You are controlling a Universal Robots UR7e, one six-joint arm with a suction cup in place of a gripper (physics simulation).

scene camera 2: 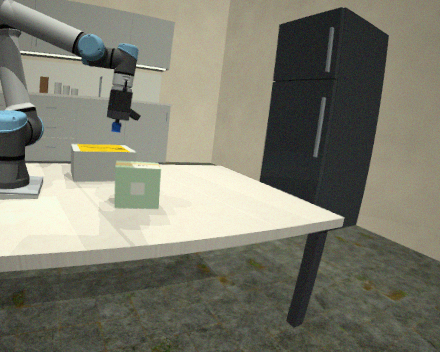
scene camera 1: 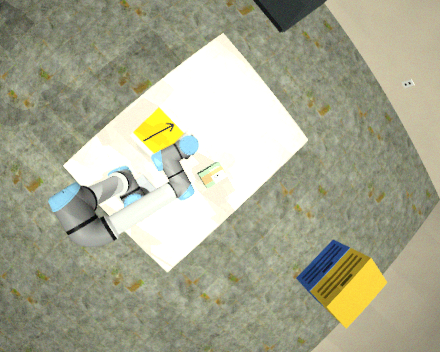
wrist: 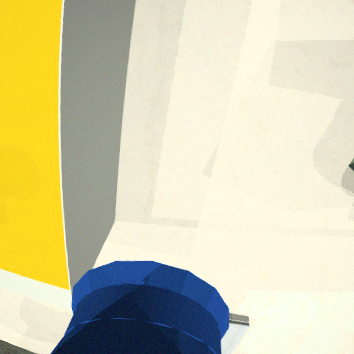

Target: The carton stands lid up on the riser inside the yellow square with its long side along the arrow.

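The carton [scene camera 1: 209, 180] [scene camera 2: 137, 175] stands on the table, apart from the riser. Its side in scene camera 2 is green with a pale square, and its top has green, orange and white areas. A dark corner of it shows at the right edge of the wrist view. The grey riser [scene camera 2: 92, 167] [wrist: 92, 125] bears the yellow square [scene camera 1: 156, 118] [scene camera 2: 102, 148] [wrist: 30, 90] on top, with a black arrow [scene camera 1: 158, 132]. My gripper, a blue suction cup [scene camera 2: 116, 128] [wrist: 150, 275], is open and empty. It hangs above riser height, beside the yellow square in the wrist view. The arm hides it in scene camera 1.
The arm's base stands on the pale table [scene camera 1: 250, 100] [scene camera 2: 225, 210], on the same side as the riser. A dark fridge [scene camera 2: 310, 115] stands behind the table. A blue and yellow box [scene camera 1: 355, 295] stands on the floor away from the table. Grey cabinets [scene camera 2: 150, 120] line the back wall.
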